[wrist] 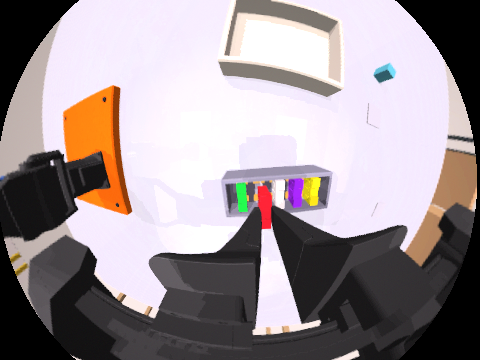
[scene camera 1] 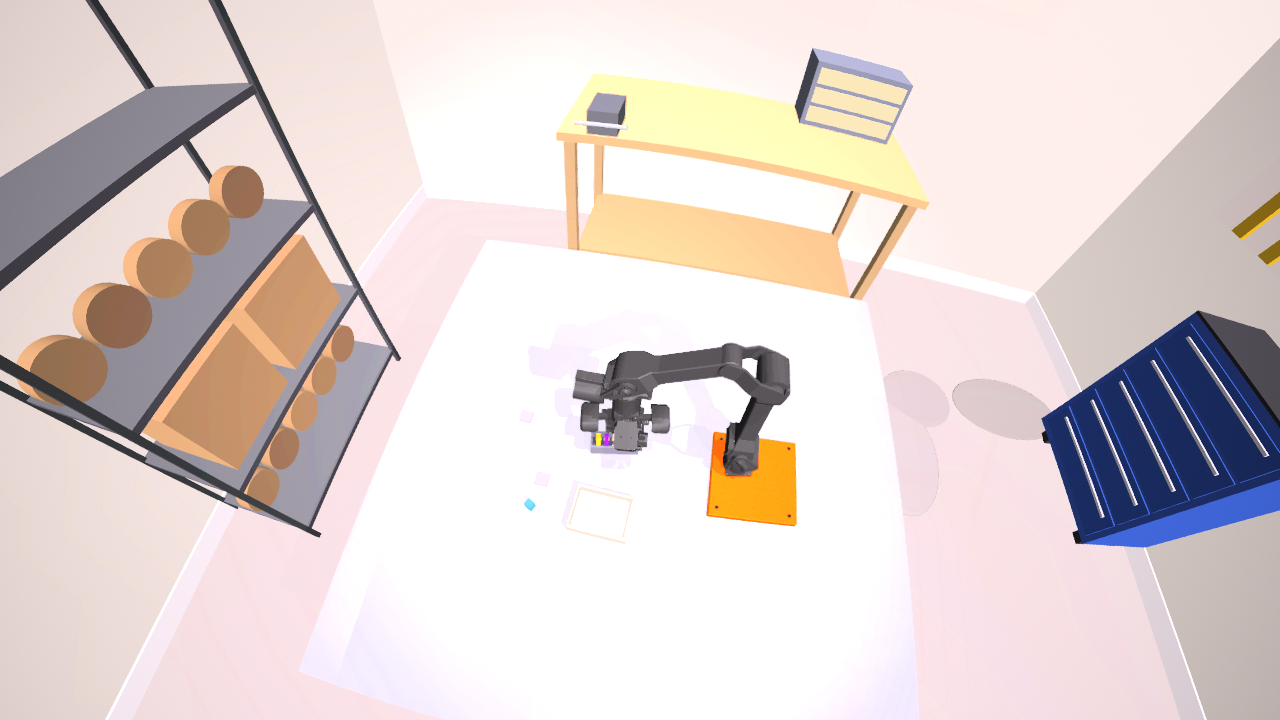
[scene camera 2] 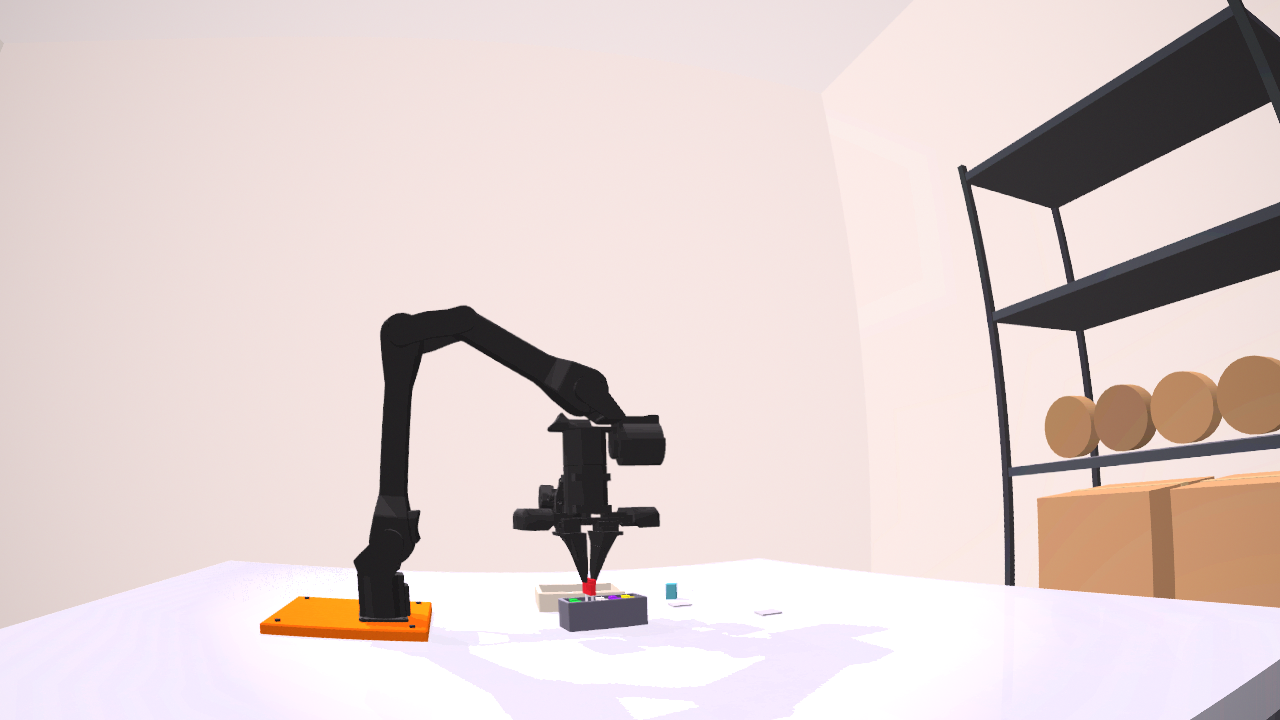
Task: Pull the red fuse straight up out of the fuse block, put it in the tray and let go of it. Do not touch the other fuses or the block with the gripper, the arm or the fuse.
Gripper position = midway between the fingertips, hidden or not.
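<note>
A red fuse is held by the gripper (scene camera 2: 589, 582). Further views of the gripper: (scene camera 1: 623, 434) and (wrist: 264, 211).
</note>
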